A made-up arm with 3 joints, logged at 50 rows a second.
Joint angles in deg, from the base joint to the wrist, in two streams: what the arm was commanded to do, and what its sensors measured. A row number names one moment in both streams.
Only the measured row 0 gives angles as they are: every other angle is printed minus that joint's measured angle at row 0.
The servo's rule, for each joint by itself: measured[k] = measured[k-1] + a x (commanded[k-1-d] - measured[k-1]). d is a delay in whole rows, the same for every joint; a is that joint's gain. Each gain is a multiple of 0.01, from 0.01 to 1. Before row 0 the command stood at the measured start. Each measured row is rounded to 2 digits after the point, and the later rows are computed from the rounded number. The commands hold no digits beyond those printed.
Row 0, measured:
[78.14, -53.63, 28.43]
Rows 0 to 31, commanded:
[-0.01, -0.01, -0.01]
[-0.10, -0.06, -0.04]
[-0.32, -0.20, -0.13]
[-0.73, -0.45, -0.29]
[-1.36, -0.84, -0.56]
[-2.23, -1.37, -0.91]
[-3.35, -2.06, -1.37]
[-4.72, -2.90, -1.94]
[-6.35, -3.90, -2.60]
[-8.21, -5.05, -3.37]
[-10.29, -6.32, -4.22]
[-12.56, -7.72, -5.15]
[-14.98, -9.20, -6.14]
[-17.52, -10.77, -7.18]
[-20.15, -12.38, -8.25]
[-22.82, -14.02, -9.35]
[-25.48, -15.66, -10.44]
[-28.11, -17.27, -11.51]
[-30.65, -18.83, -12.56]
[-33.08, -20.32, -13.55]
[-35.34, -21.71, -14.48]
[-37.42, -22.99, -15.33]
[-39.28, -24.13, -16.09]
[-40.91, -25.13, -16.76]
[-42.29, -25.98, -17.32]
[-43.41, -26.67, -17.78]
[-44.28, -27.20, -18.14]
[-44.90, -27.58, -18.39]
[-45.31, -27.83, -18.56]
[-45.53, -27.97, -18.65]
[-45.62, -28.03, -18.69]
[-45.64, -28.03, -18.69]
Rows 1 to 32, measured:
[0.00, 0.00, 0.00]
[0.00, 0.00, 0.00]
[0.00, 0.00, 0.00]
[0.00, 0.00, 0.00]
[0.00, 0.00, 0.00]
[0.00, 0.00, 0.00]
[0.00, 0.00, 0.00]
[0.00, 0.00, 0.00]
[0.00, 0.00, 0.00]
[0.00, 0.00, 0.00]
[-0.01, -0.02, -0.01]
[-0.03, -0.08, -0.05]
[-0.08, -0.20, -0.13]
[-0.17, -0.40, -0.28]
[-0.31, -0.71, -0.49]
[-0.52, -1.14, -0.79]
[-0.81, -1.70, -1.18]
[-1.20, -2.40, -1.66]
[-1.69, -3.25, -2.24]
[-2.29, -4.23, -2.91]
[-3.01, -5.35, -3.67]
[-3.85, -6.58, -4.51]
[-4.81, -7.92, -5.42]
[-5.88, -9.35, -6.38]
[-7.07, -10.84, -7.39]
[-8.36, -12.38, -8.43]
[-9.74, -13.94, -9.48]
[-11.20, -15.50, -10.53]
[-12.73, -17.04, -11.56]
[-14.31, -18.53, -12.55]
[-15.93, -19.96, -13.50]
[-17.56, -21.29, -14.38]
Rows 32 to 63, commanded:
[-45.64, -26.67, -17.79]
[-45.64, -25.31, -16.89]
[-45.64, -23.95, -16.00]
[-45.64, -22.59, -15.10]
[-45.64, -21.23, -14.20]
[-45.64, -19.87, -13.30]
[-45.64, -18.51, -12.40]
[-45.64, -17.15, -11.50]
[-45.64, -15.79, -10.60]
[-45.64, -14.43, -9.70]
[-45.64, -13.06, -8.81]
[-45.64, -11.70, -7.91]
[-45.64, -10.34, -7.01]
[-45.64, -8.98, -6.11]
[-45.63, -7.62, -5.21]
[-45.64, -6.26, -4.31]
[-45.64, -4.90, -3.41]
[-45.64, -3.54, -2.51]
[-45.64, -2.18, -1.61]
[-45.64, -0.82, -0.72]
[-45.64, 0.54, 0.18]
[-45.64, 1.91, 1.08]
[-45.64, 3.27, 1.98]
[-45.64, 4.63, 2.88]
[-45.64, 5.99, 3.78]
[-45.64, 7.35, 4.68]
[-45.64, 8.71, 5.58]
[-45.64, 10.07, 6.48]
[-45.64, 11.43, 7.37]
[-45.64, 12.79, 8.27]
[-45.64, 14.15, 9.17]
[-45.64, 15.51, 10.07]
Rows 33 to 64, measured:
[-19.19, -22.52, -15.19]
[-20.81, -23.63, -15.91]
[-22.39, -24.60, -16.55]
[-23.92, -25.43, -17.09]
[-25.39, -26.12, -17.53]
[-26.78, -26.67, -17.88]
[-28.09, -27.09, -18.14]
[-29.32, -27.39, -18.33]
[-30.46, -27.59, -18.45]
[-31.52, -27.30, -18.23]
[-32.51, -26.66, -17.77]
[-33.43, -25.79, -17.17]
[-34.28, -24.77, -16.47]
[-35.08, -23.64, -15.70]
[-35.82, -22.43, -14.88]
[-36.51, -21.18, -14.04]
[-37.15, -19.89, -13.18]
[-37.74, -18.58, -12.30]
[-38.29, -17.25, -11.42]
[-38.80, -15.91, -10.53]
[-39.28, -14.56, -9.64]
[-39.73, -13.21, -8.75]
[-40.14, -11.86, -7.85]
[-40.52, -10.50, -6.95]
[-40.88, -9.14, -6.05]
[-41.21, -7.78, -5.15]
[-41.52, -6.42, -4.25]
[-41.81, -5.06, -3.35]
[-42.08, -3.70, -2.46]
[-42.33, -2.34, -1.56]
[-42.56, -0.98, -0.66]
[-42.78, 0.38, 0.24]

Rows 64 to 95, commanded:
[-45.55, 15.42, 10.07]
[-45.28, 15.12, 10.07]
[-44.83, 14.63, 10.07]
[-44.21, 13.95, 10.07]
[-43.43, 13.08, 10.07]
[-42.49, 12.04, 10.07]
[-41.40, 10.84, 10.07]
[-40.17, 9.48, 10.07]
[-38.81, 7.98, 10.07]
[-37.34, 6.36, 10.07]
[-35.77, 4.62, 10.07]
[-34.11, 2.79, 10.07]
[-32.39, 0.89, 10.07]
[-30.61, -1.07, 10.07]
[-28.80, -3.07, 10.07]
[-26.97, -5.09, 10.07]
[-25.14, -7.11, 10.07]
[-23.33, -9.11, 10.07]
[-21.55, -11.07, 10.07]
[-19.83, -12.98, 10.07]
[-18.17, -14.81, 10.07]
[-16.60, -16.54, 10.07]
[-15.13, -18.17, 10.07]
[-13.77, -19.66, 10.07]
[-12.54, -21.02, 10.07]
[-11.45, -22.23, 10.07]
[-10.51, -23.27, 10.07]
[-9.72, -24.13, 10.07]
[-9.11, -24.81, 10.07]
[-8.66, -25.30, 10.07]
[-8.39, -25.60, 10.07]
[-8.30, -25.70, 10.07]
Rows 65 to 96, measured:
[-42.98, 1.74, 1.14]
[-43.17, 3.10, 2.04]
[-43.34, 4.46, 2.94]
[-43.50, 5.82, 3.84]
[-43.65, 7.18, 4.74]
[-43.79, 8.54, 5.63]
[-43.92, 9.90, 6.53]
[-44.04, 11.26, 7.43]
[-44.15, 12.62, 8.33]
[-44.25, 13.52, 8.92]
[-44.32, 14.03, 9.31]
[-44.36, 14.22, 9.57]
[-44.35, 14.13, 9.74]
[-44.29, 13.79, 9.85]
[-44.16, 13.23, 9.92]
[-43.97, 12.47, 9.97]
[-43.70, 11.51, 10.00]
[-43.36, 10.38, 10.02]
[-42.94, 9.09, 10.04]
[-42.44, 7.66, 10.05]
[-41.86, 6.10, 10.06]
[-41.20, 4.43, 10.06]
[-40.46, 2.67, 10.06]
[-39.64, 0.83, 10.06]
[-38.75, -1.06, 10.06]
[-37.80, -3.00, 10.06]
[-36.79, -4.96, 10.06]
[-35.72, -6.92, 10.06]
[-34.61, -8.86, 10.06]
[-33.46, -10.76, 10.06]
[-32.28, -12.61, 10.06]
[-31.08, -14.39, 10.06]

